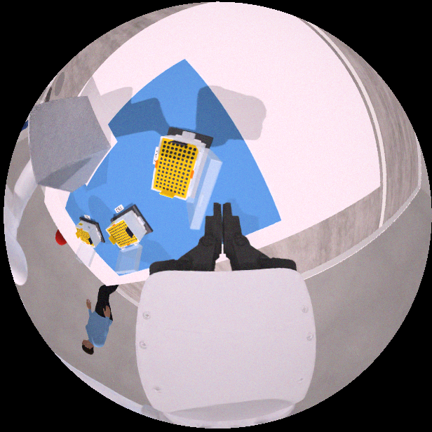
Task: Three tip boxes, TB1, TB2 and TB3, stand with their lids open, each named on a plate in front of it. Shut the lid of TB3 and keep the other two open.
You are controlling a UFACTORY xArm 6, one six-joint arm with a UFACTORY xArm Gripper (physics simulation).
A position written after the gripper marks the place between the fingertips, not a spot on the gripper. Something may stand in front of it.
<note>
In view: the gripper (pixel 221 213), a clear lid (pixel 208 165) and a tip box (pixel 93 228).
</note>
